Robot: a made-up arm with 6 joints. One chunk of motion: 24 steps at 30 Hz.
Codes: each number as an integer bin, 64 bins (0 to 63) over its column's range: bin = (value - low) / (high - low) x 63, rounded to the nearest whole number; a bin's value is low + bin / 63 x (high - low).
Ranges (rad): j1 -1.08..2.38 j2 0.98..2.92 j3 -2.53..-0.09 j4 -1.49..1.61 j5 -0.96..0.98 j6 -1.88..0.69
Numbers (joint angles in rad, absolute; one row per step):
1: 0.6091 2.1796 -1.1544 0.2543 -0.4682 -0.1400
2: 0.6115 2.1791 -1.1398 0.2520 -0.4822 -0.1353
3: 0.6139 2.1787 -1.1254 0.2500 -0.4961 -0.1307
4: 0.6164 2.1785 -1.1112 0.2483 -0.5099 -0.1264
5: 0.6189 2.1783 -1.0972 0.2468 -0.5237 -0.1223
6: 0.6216 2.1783 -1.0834 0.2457 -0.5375 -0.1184
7: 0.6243 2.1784 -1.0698 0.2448 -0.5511 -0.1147
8: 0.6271 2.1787 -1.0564 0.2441 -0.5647 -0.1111
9: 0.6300 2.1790 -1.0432 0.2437 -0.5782 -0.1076
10: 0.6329 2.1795 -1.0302 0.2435 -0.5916 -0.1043
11: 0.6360 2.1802 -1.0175 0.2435 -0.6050 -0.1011
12: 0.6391 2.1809 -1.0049 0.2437 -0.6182 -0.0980
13: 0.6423 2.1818 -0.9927 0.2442 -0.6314 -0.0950
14: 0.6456 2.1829 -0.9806 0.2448 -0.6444 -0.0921
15: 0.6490 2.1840 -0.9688 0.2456 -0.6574 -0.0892
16: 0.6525 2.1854 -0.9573 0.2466 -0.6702 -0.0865
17: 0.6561 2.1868 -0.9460 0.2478 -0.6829 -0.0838
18: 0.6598 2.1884 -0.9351 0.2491 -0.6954 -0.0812
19: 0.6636 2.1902 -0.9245 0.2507 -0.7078 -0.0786
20: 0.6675 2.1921 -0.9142 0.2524 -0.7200 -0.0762
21: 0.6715 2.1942 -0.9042 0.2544 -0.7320 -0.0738
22: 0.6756 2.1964 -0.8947 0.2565 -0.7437 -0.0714
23: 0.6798 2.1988 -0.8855 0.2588 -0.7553 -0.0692
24: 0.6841 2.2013 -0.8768 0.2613 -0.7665 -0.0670
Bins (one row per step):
1: 31 39 36 35 16 43
2: 31 39 36 35 16 43
3: 31 39 36 35 15 43
4: 31 39 37 35 15 43
5: 31 39 37 35 14 43
6: 31 39 37 35 14 43
7: 31 39 38 35 13 43
8: 31 39 38 35 13 43
9: 31 39 38 35 12 43
10: 31 39 39 35 12 44
11: 31 39 39 35 12 44
12: 31 39 39 35 11 44
13: 31 39 40 35 11 44
14: 31 39 40 35 10 44
15: 31 39 40 35 10 44
16: 32 39 41 35 9 44
17: 32 39 41 35 9 44
18: 32 39 41 35 9 44
19: 32 39 41 35 8 44
20: 32 39 42 35 8 44
21: 32 39 42 35 7 44
22: 32 40 42 35 7 44
23: 32 40 42 36 7 44
24: 32 40 43 36 6 44

